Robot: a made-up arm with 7 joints.
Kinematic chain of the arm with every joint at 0, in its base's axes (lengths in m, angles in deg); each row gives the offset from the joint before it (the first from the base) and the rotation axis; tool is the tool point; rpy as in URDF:
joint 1: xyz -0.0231 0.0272 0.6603 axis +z
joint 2: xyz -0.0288 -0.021 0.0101 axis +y
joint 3: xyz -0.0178 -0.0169 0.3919 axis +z
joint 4: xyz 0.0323 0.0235 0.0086 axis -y
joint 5: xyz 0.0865 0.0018 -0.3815 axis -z
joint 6: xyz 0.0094 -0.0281 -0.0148 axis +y
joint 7: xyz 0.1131 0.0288 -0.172 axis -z
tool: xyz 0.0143 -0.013 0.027 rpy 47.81 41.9 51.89
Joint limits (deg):
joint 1: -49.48..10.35
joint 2: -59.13..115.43
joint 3: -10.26..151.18
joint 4: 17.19..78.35
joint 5: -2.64..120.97
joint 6: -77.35..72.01
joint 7: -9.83..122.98
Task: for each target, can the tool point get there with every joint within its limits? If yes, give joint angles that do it. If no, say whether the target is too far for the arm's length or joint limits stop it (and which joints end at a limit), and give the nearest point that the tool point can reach.
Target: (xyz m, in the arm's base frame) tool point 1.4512 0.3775 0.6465
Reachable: no: too far | nearest point 0.7147 0.2025 0.6713 | short by 0.757 m
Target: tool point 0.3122 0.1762 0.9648
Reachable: yes | joints -42.83 -35.60 60.13 35.79 38.61 -23.46 15.04
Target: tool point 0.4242 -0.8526 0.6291
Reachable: no: joint limits stop it (at a limit: joint 1, joint 3, joint 4, joint 7) | nearest point 0.3406 -0.6401 0.6381 | short by 0.229 m
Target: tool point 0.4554 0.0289 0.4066
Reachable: yes | joints -39.07 83.68 66.18 72.08 84.11 -54.77 102.90
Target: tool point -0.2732 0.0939 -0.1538
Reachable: no: joint limits stop it (at a limit: joint 1, joint 2, joint 5, joint 7) | nearest point -0.1502 -0.0039 0.0289 | short by 0.241 m
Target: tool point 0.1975 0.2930 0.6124
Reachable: yes | joints -20.67 20.23 81.06 30.30 76.21 -5.70 46.91
